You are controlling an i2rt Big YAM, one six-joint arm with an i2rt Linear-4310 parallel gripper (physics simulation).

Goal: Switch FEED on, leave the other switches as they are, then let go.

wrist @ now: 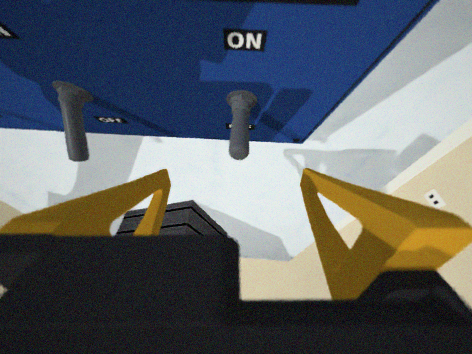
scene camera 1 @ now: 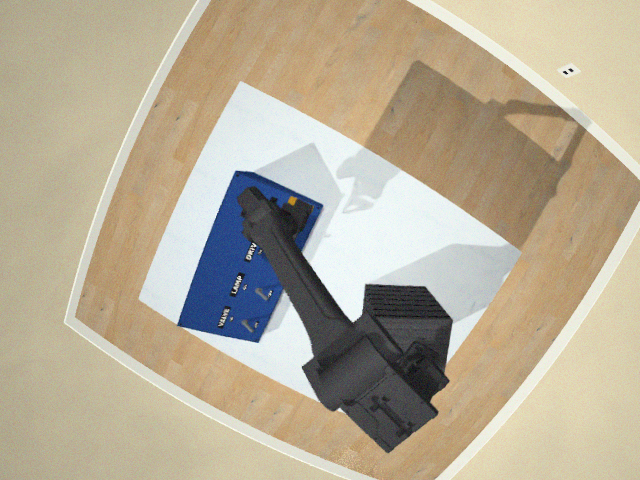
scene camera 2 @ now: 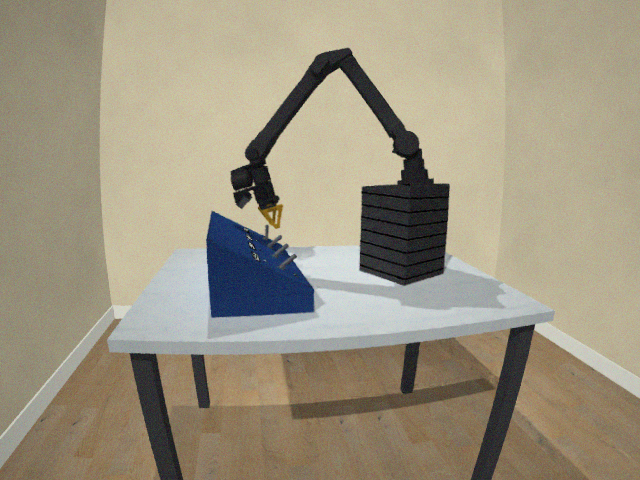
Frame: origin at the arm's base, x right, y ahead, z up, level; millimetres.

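Seen in the pictures: gripper, fingertip midpoint: (wrist: pixel 235 176) (scene camera 1: pixel 299 227) (scene camera 2: pixel 275 226); arm's base, link origin: (scene camera 1: pixel 414 365) (scene camera 2: pixel 415 184).
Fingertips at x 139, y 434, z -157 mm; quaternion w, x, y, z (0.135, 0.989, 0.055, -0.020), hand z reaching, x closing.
Offsets run from my fingertips to a thing's middle. Level surfaces: height alone.
The blue sloped switch box {dx -187, dy +92, dz -71 mm} (scene camera 1: pixel 206 294) (scene camera 2: pixel 242 289) (wrist: pixel 165 55) carries grey levers. The FEED lever {dx -1, dy +28, dz -16 mm} (scene camera 2: pixel 266 231) (wrist: pixel 240 130), at the far end, stands nearly upright in scene camera 2, tilted to the upslope ON side. The DRIVE lever {dx -119, dy +6, dz -23 mm} (scene camera 2: pixel 274 240) (wrist: pixel 75 127), LAMP lever {dx -239, dy -4, dz -23 mm} (scene camera 1: pixel 262 293) (scene camera 2: pixel 280 251) and VALVE lever {dx -359, dy -13, dz -23 mm} (scene camera 1: pixel 248 325) (scene camera 2: pixel 287 261) lean downslope, to OFF. My gripper (scene camera 2: pixel 277 225) (wrist: pixel 235 176) is open and empty. Its yellow tips are spread wide beside and just beyond the FEED lever's tip, apart from it. The arm hides the FEED lever in scene camera 1.
The box stands on a white table {dz -137 mm} (scene camera 1: pixel 180 248) (scene camera 2: pixel 361 328). The arm's black ribbed pedestal (scene camera 1: pixel 405 300) (scene camera 2: pixel 403 232) (wrist: pixel 175 215) stands on the table to the right of the box in scene camera 2. The DRIVE lever is the closest neighbour to the gripper.
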